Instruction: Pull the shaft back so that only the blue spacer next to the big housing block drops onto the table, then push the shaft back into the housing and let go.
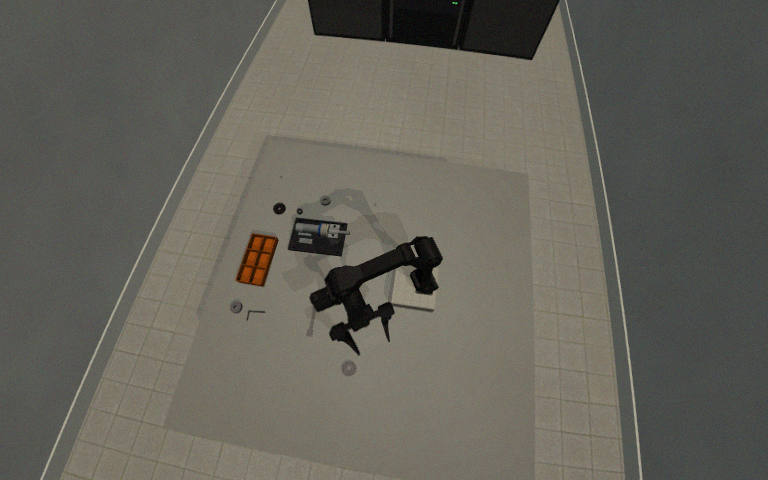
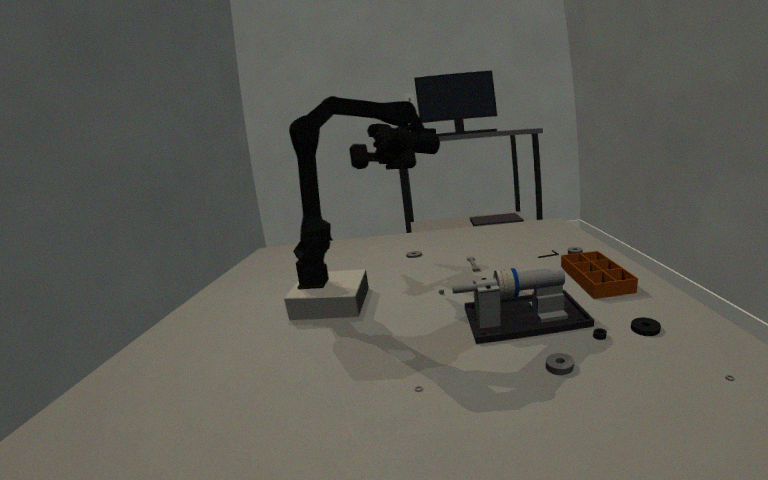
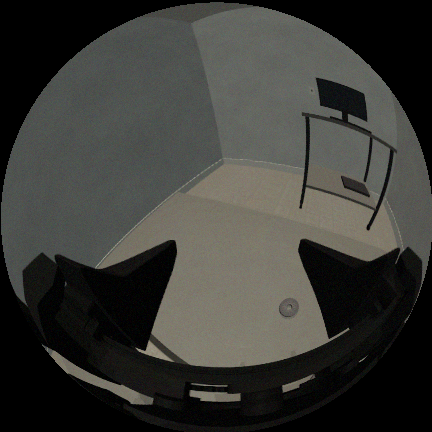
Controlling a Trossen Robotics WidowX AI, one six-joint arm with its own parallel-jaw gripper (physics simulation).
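A thin grey shaft sticks out of a light grey upright block on the black base plate. A blue spacer ring sits between cream rings and a thick grey cylinder, which rests on another grey block. The shaft inside the rings is hidden. My gripper is open and empty, high above the table and well away from the assembly, pointing away from it.
An orange compartment tray stands beside the base plate. A grey disc lies beyond my fingertips. Near the plate lie a black disc and a grey ring. A hex key lies past the tray.
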